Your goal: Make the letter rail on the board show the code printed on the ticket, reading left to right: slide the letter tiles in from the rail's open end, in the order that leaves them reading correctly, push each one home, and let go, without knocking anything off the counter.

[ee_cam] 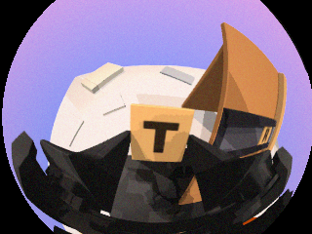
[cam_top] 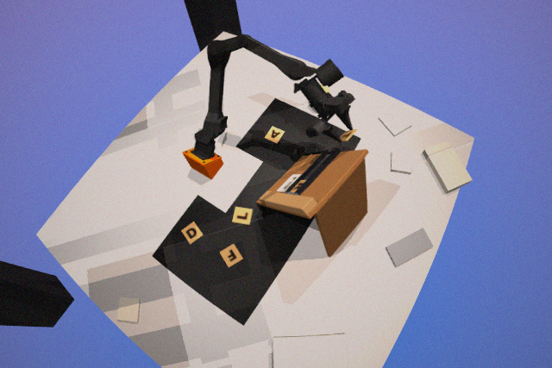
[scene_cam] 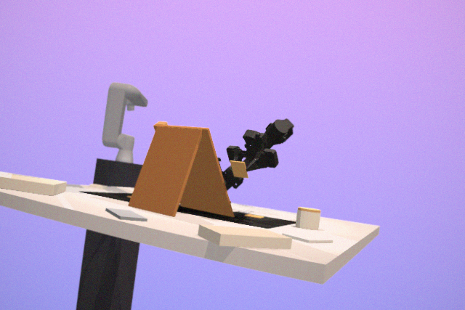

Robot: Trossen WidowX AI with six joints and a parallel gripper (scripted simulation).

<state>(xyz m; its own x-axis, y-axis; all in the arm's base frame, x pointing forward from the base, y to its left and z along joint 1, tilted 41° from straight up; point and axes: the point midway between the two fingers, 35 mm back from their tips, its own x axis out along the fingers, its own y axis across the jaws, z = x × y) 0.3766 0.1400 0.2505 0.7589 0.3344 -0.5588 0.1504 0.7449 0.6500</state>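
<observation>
My gripper tip is now 80 mm past the white ticket, 200 mm to the left of it and 80 mm above it. The rest, counted from my gripper tip: grey slab 350 mm ahead, 150 mm to the right, 160 mm below.
</observation>
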